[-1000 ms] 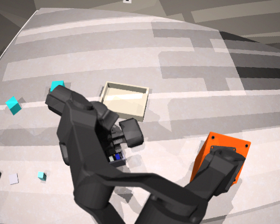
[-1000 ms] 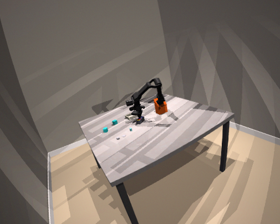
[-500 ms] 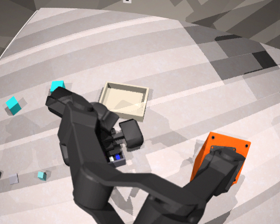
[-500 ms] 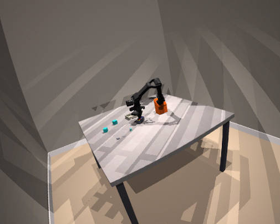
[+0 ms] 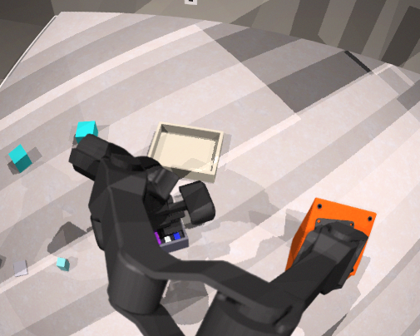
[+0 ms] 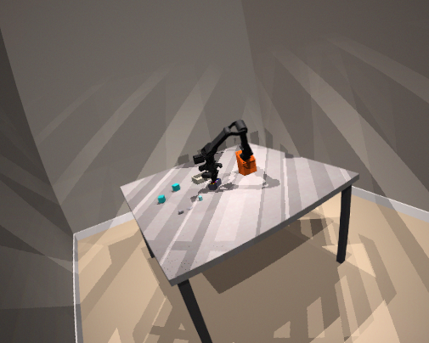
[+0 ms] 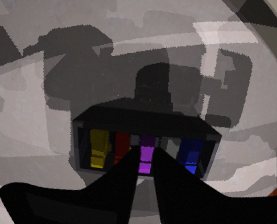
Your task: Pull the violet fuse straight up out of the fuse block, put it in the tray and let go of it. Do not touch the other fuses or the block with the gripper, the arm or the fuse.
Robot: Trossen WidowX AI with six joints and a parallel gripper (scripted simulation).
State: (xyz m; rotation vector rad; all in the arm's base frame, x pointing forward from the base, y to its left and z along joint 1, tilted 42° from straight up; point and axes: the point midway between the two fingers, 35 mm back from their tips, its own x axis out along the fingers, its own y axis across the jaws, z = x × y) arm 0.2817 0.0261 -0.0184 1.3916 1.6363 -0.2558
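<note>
Now: gripper tip 30 mm past the blue fuse, 20 mm to the left of it and 10 mm above it. Also, from my gripper tip: violet fuse: 10 mm below; then cream tray: 10 mm behind, 200 mm to the right, 30 mm below.
</note>
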